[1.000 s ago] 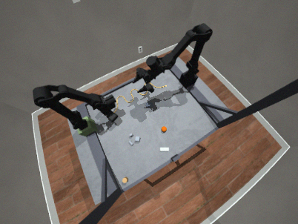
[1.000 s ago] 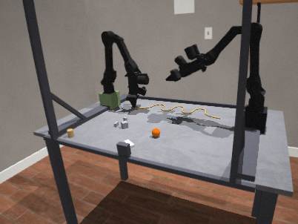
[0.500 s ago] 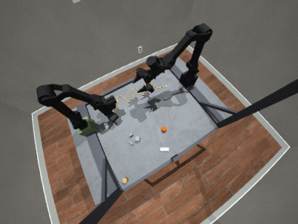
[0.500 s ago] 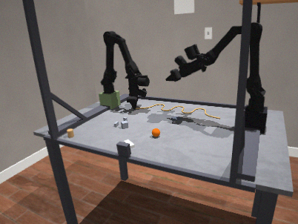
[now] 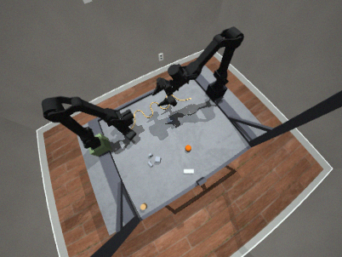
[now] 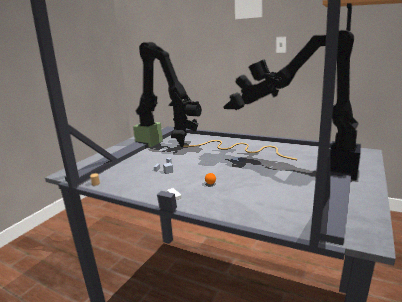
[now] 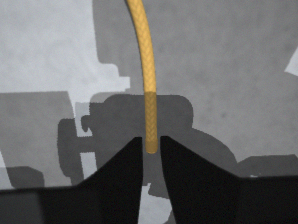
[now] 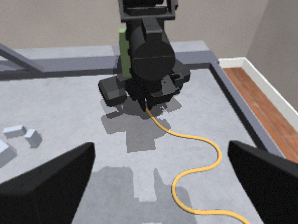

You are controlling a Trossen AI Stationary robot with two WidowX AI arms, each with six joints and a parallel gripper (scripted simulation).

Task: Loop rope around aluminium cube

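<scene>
The aluminium cube is 27 cm behind my left hand, 12 cm to the right of it and 2 cm below it. Round my left hand: orange ball (32 cm to the right, 29 cm behind, 1 cm below); then blue disc (32 cm to the right, 6 cm behind, 3 cm below); then wooden cylinder (48 cm behind, 7 cm to the left, 2 cm below).
</scene>
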